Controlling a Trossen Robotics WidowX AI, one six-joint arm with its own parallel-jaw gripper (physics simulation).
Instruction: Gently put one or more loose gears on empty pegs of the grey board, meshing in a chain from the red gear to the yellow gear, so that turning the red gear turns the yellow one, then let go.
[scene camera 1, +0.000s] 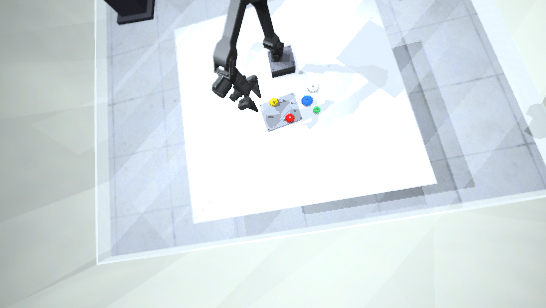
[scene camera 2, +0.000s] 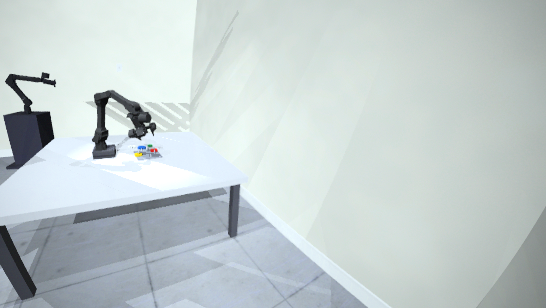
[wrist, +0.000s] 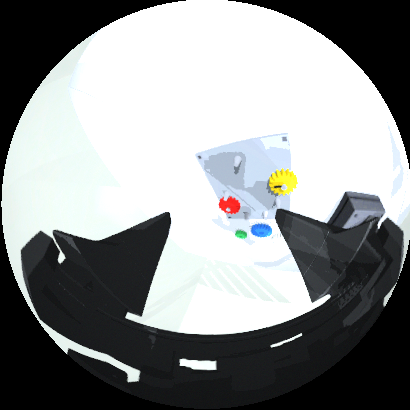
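Seen in the pictures: gripper, fingertip midpoint: (scene camera 1: 259, 104) (scene camera 2: 147, 138) (wrist: 224, 215); arm's base, origin of the base link: (scene camera 1: 276, 56) (scene camera 2: 101, 149).
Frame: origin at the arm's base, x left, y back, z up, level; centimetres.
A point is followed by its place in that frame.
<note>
The grey board (scene camera 1: 277, 125) @[x -1.6, y -39.6, z -4.8 cm] (scene camera 2: 150, 155) (wrist: 215, 160) @[x -6.0, y -38.3, z -4.8 cm] lies on the table. The red gear (scene camera 1: 290, 118) @[x 6.0, y -36.6, z -3.1 cm] (scene camera 2: 154, 150) (wrist: 229, 205) @[x 4.8, y -35.7, z -3.2 cm] and yellow gear (scene camera 1: 273, 102) @[x -3.2, y -26.4, z -2.9 cm] (scene camera 2: 138, 154) @[x -5.1, y -25.6, z -3.4 cm] (wrist: 283, 181) @[x -4.0, y -25.6, z -3.1 cm] sit apart on it, with several bare pegs, one at the wrist view's upper middle (wrist: 237, 161) @[x -6.9, y -33.9, z -3.2 cm]. The blue gear (scene camera 1: 307, 100) @[x 16.7, y -26.5, z -3.9 cm] (scene camera 2: 142, 147) @[x 13.7, y -26.8, z -3.9 cm] (wrist: 261, 230) @[x 14.7, y -26.1, z -3.9 cm], green gear (scene camera 1: 316, 109) @[x 20.7, y -32.8, z -3.9 cm] (scene camera 2: 150, 146) @[x 19.0, y -32.7, z -4.8 cm] (wrist: 241, 234) @[x 19.8, y -31.9, z -3.9 cm] and white gear (scene camera 1: 309, 90) @[x 17.8, y -20.2, z -4.4 cm] lie loose beside the board; the white one is washed out in the wrist view. My gripper (scene camera 1: 258, 103) @[x -9.1, y -33.0, z 9.4 cm] (scene camera 2: 147, 136) @[x -9.1, y -33.0, z 9.4 cm] (wrist: 224, 215) @[x -9.1, y -33.0, z 9.4 cm] is open and empty, raised above the table, tilted.
The arm's dark base (scene camera 1: 282, 64) @[x 3.1, y -5.6, z 0.2 cm] (scene camera 2: 104, 152) @[x -4.4, y -3.0, z -1.1 cm] (wrist: 357, 205) @[x -3.7, y -7.8, z -1.3 cm] stands on the white table (scene camera 1: 310, 165) @[x 15.5, y -63.2, z -5.6 cm] (scene camera 2: 170, 165) @[x -24.4, y -47.4, z -5.6 cm], near the board and the loose gears. Another arm stands on a dark pedestal (scene camera 2: 27, 135) beyond the table. A pale wall rises beyond the table's right side in scene camera 2.
</note>
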